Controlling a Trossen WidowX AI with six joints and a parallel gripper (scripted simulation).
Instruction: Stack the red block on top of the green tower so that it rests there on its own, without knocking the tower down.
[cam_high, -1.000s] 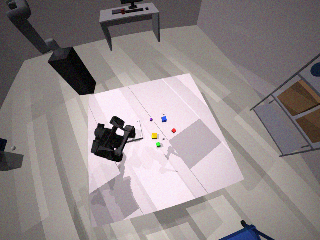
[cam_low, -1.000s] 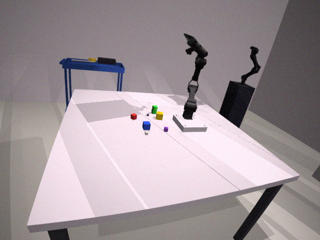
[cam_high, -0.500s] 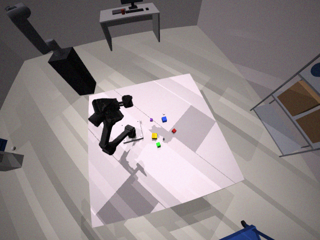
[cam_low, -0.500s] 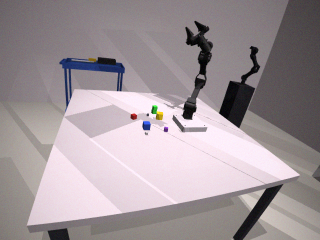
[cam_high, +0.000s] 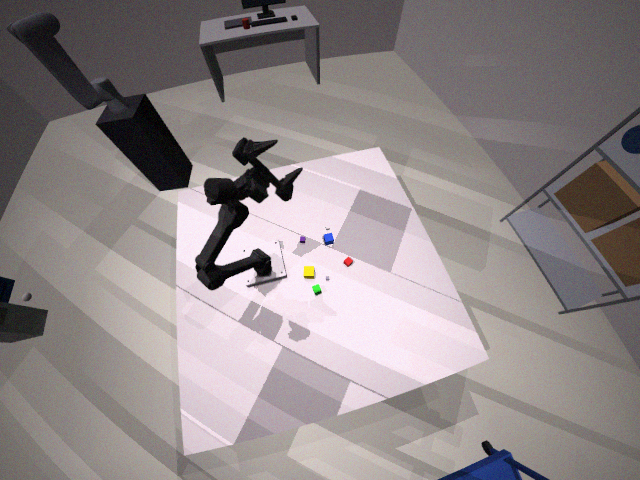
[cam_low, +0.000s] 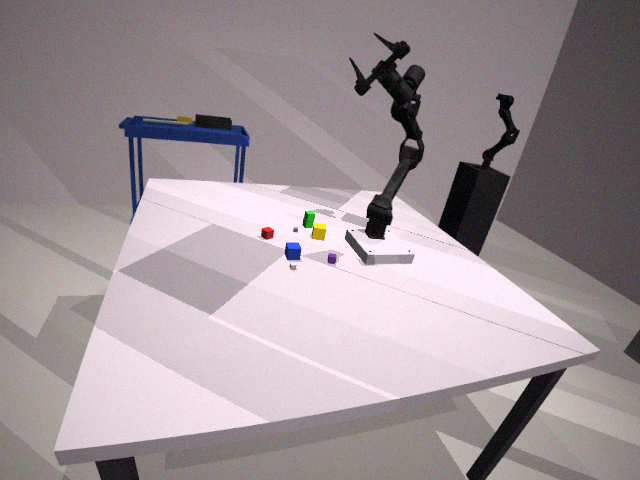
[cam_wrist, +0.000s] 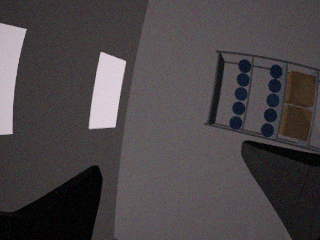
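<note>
Now: the red block 63 cm below my gripper tip, 19 cm ahead of it and 6 cm to the right of it. From my gripper tip the other things lie so: yellow block: 62 cm below, 9 cm to the right; then small purple block: 64 cm below, 9 cm to the left, 2 cm behind; then blue block: 63 cm below, 11 cm ahead, 7 cm to the left.
</note>
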